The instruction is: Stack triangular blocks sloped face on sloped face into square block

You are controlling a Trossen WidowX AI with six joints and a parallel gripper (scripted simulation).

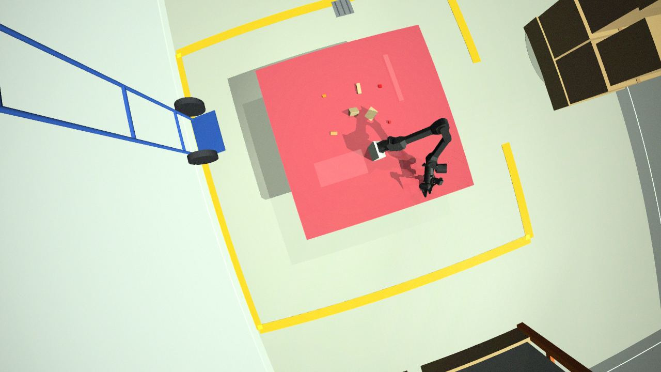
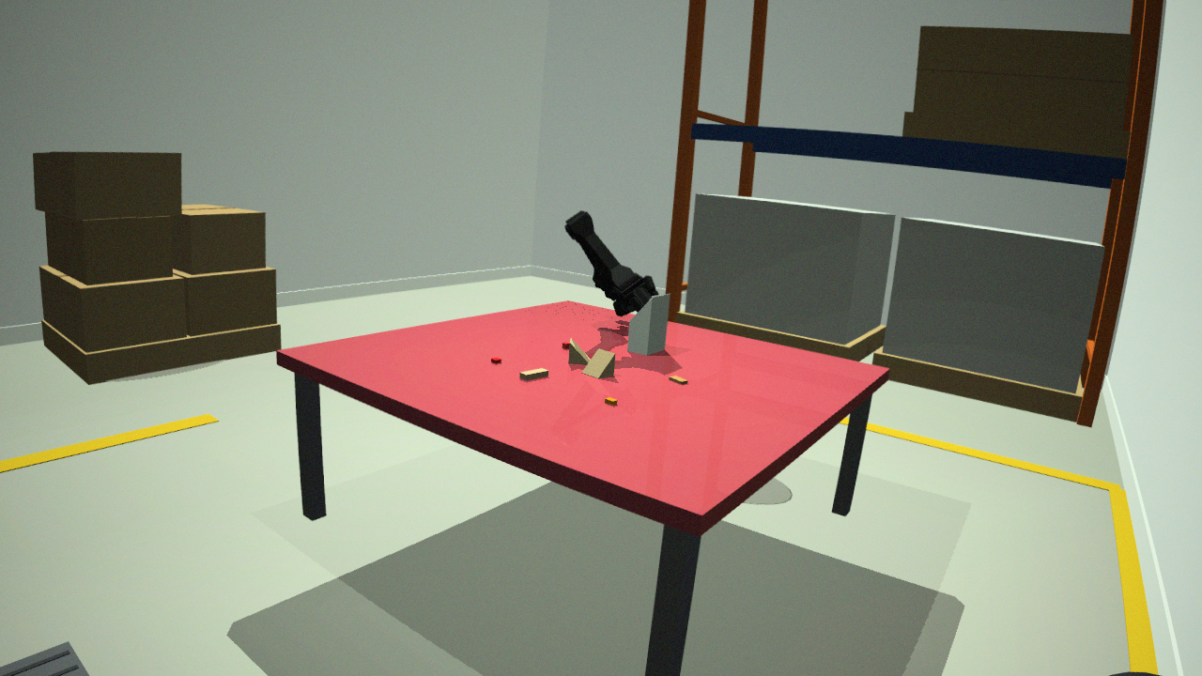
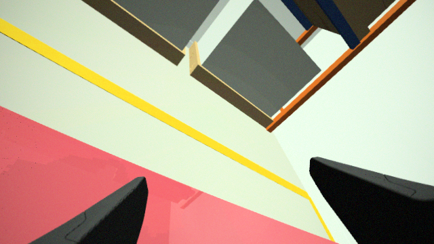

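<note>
My gripper tip is 85 cm short of the tan bar, 27 cm to the right of it and 7 cm above it. The rest, counted from my gripper tip: orange piece 85 cm ahead, 53 cm to the left, 7 cm below; then small red cube 56 cm ahead, 11 cm to the left, 7 cm below; then brown piece 57 cm ahead, 52 cm to the left, 7 cm below.
</note>
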